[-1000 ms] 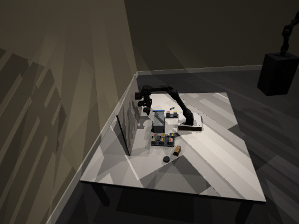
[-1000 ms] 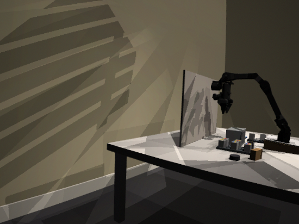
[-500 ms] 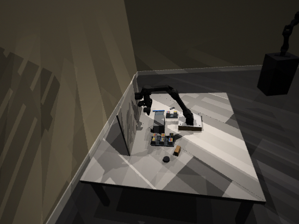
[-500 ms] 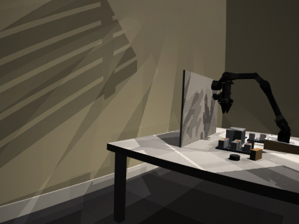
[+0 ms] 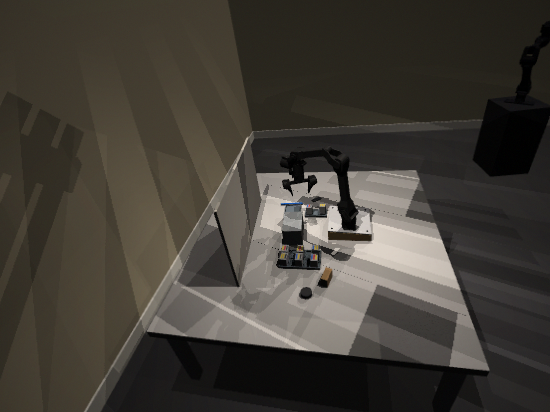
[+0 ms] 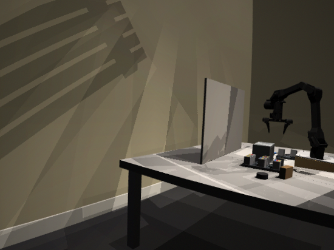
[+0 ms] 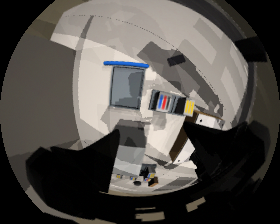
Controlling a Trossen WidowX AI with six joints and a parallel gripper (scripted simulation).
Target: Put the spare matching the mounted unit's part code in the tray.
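The dark holder lies 15 cm below my gripper tip, 8 cm behind it and 1 cm to the right of it. The rest, counted from my gripper tip: upright grey panel: 30 cm ahead, 15 cm to the left, 7 cm above; blue-rimmed tray: 15 cm below, 6 cm ahead, 5 cm to the right; grey mounted unit: 17 cm to the left, 10 cm below, 5 cm ahead.
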